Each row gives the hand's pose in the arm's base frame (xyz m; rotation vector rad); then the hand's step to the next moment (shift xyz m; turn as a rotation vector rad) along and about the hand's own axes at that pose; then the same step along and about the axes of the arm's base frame.
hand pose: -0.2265 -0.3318 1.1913 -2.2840 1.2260 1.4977
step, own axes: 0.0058 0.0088 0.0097 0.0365 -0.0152 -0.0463
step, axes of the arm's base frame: -0.0119 -0.0039 -0.0069 0.0491 -0.0341 -0.0116
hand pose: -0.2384 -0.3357 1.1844 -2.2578 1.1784 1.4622
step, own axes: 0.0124 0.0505 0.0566 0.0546 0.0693 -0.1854
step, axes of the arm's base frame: -0.0718 -0.0084 -0.0260 0.0864 -0.1759 0.0613
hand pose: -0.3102 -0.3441 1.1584 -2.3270 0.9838 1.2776
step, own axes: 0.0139 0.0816 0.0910 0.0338 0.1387 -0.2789
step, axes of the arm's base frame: -0.1079 -0.0136 -0.0575 0.0883 -0.2690 0.1342
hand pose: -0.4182 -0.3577 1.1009 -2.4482 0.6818 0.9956
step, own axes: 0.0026 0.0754 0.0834 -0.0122 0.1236 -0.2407
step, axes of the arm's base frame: -0.0857 -0.0163 -0.0710 0.0481 -0.2235 0.1452
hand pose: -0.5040 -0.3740 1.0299 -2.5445 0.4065 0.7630
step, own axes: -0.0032 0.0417 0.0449 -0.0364 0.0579 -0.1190
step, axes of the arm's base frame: -0.0390 -0.0129 -0.0456 0.0006 -0.1033 0.0904
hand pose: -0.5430 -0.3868 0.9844 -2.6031 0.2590 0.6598
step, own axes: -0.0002 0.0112 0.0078 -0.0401 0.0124 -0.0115
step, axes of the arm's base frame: -0.0065 -0.0063 -0.0102 -0.0336 -0.0134 0.0242
